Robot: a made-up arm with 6 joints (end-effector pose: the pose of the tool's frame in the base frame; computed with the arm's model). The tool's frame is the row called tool.
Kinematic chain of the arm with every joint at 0, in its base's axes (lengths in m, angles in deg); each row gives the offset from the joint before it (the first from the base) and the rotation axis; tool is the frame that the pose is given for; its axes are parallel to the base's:
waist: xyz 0 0 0.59 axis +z
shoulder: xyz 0.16 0 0 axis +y
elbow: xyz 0 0 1.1 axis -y
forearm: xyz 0 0 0.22 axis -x
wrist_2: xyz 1.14 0 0 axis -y
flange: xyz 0.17 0 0 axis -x
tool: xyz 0 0 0
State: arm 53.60 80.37 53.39 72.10 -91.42 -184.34
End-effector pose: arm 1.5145 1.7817 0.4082 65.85 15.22 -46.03
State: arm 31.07 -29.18 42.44 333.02 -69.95 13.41
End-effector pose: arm -0.0992 0.0248 2.7121 -5.17 -3.52 56.35
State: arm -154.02 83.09 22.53 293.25 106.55 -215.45
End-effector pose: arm -1.8960 -0.7574 -0.0885 -114.47 -25.73 128.12
Working (the frame after each row of the table, in the pose's form):
after waist: 0.0000 0.0000 0.5900 0.00 0.00 -154.02
after shoulder: -0.1438 -0.0701 0.5900 0.00 83.09 -154.02
after elbow: -1.1255 -0.5485 0.7223 0.00 60.56 -154.02
after forearm: -1.2977 -0.6324 0.8305 66.75 60.56 -154.02
after wrist_2: -1.8014 -0.8778 -0.1623 30.08 -25.73 128.12
after flange: -1.8960 -0.7574 -0.0885 -114.47 -25.73 128.12

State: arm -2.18 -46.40 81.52 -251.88 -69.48 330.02
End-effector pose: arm -1.5910 -0.0909 2.1293 65.92 -5.60 -118.75
Working (the frame after each row of the table, in the pose's form):
after waist: 0.0000 0.0000 0.5900 0.00 0.00 -2.18
after shoulder: 0.1599 -0.0061 0.5900 0.00 -46.40 -2.18
after elbow: -0.6361 0.0242 1.3486 180.00 -52.08 177.82
after forearm: -0.8096 0.0308 1.2134 71.88 -52.08 177.82
after wrist_2: -1.5096 0.0575 2.1127 35.94 -5.60 -118.75
after flange: -1.5910 -0.0909 2.1293 65.92 -5.60 -118.75

